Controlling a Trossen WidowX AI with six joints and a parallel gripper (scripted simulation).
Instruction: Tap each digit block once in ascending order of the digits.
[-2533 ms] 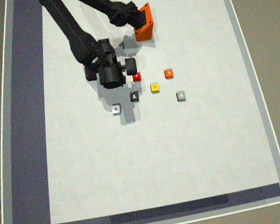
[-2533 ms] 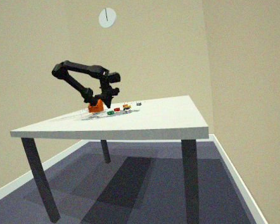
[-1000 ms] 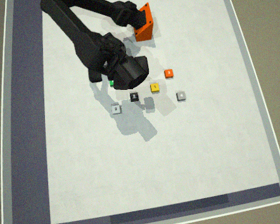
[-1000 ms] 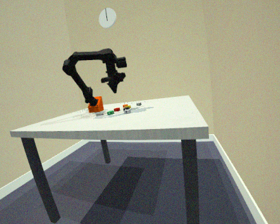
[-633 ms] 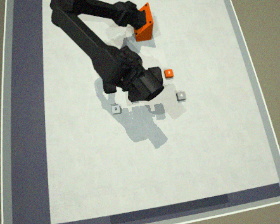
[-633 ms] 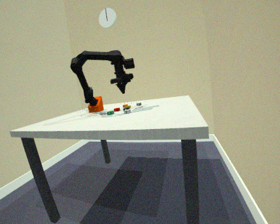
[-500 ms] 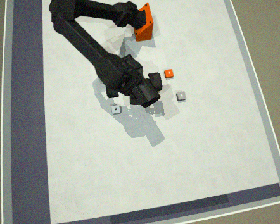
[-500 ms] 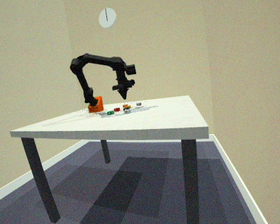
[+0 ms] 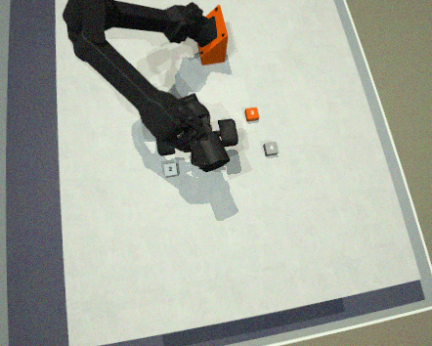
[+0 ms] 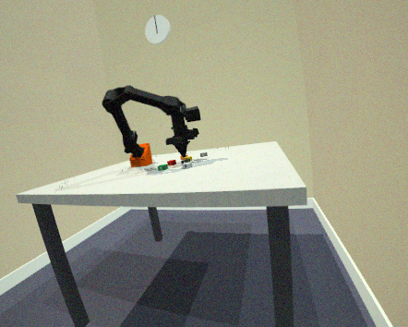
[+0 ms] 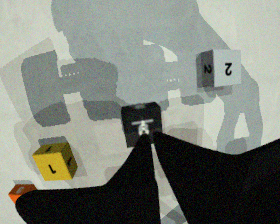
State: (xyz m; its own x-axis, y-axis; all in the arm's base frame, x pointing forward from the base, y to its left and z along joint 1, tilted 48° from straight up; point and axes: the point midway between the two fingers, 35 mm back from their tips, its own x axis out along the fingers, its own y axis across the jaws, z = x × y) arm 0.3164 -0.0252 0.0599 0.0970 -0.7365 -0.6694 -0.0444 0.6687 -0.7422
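The black block lies 2 cm below my gripper tip. Also, from my gripper tip: red block (9 cm behind, 2 cm to the left, 2 cm below); then white block (5 cm ahead, 8 cm to the right, 2 cm below); then yellow block (3 cm behind, 9 cm to the left, 2 cm below).
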